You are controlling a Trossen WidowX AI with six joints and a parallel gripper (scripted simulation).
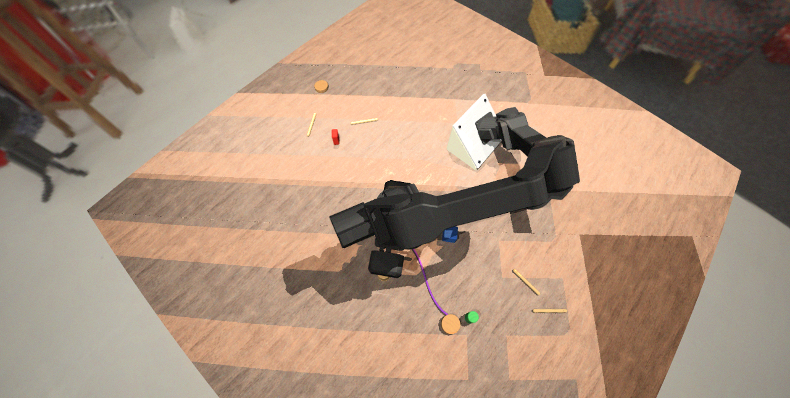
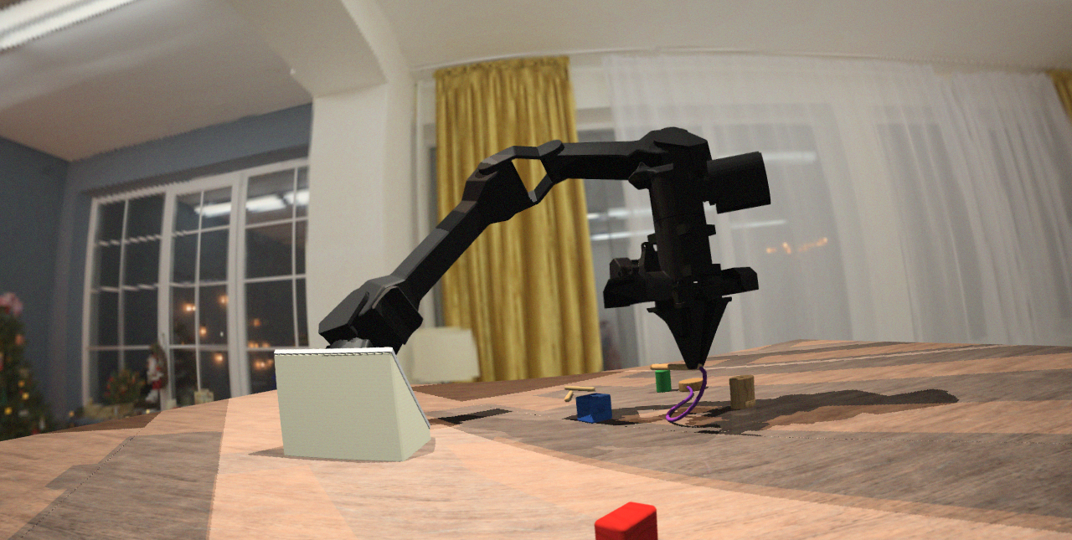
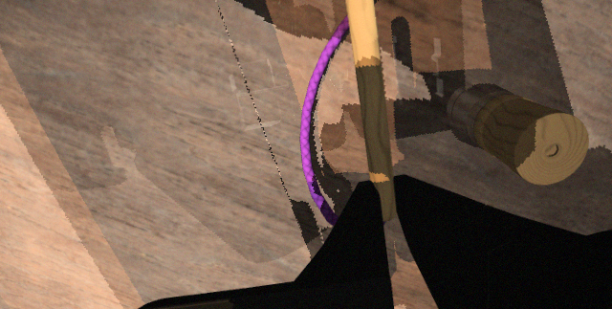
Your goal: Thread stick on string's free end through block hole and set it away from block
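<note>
Right now my gripper tip is 110 mm past the blue block, 70 mm to the right of it and 40 mm above it. The rest, counted from my gripper tip: round wooden button 210 mm to the left, 50 mm below, 20 mm ahead; then wooden cylinder 60 mm ahead, 40 mm to the left, 40 mm below; then thin wooden stick 10 mm to the left, 10 mm behind.
</note>
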